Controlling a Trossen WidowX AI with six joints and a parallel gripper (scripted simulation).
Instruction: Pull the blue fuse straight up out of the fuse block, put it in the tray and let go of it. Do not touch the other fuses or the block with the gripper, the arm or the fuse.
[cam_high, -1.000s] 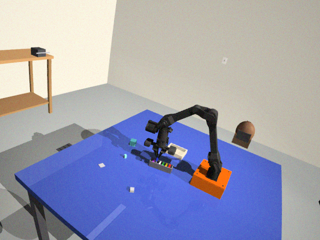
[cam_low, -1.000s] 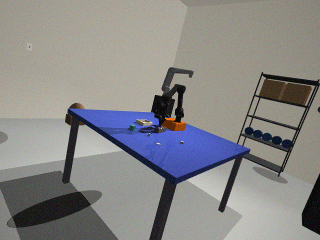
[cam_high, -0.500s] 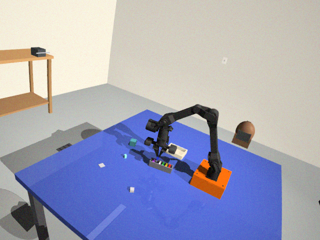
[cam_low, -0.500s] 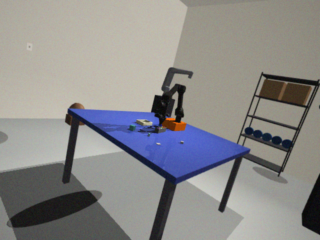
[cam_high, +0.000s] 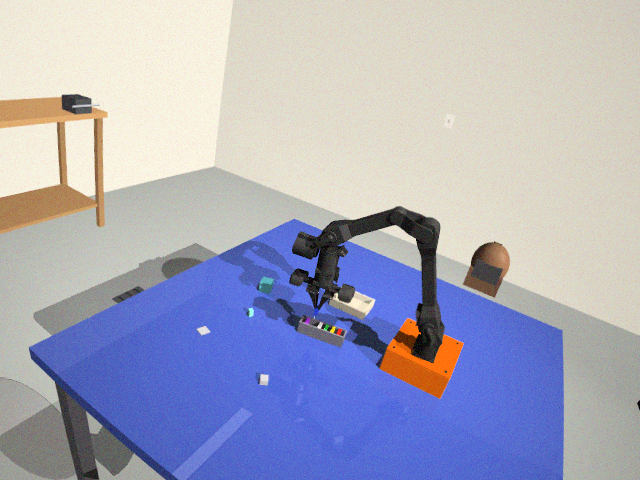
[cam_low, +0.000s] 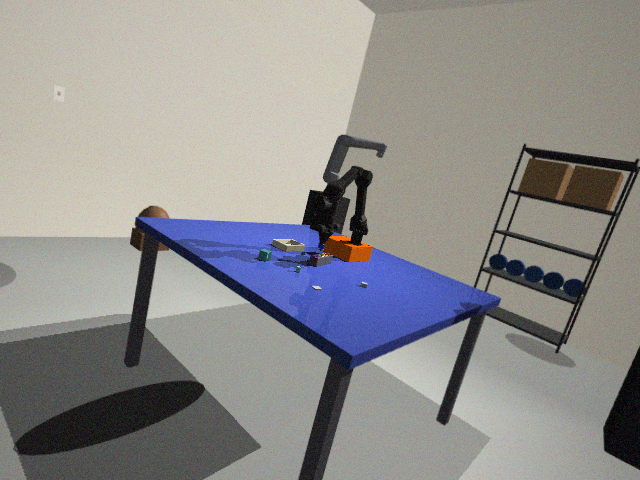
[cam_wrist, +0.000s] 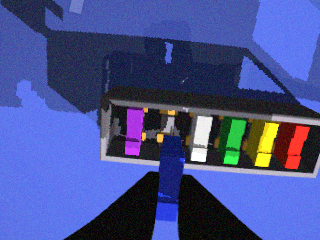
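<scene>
Right now the cream tray is 5 cm behind my gripper tip, 22 cm to the right of it and 9 cm below it. From my gripper tip the other things lie so: blue fuse: 1 cm below; then magenta fuse: 2 cm ahead, 7 cm below; then white fuse: 2 cm behind, 7 cm below.
</scene>
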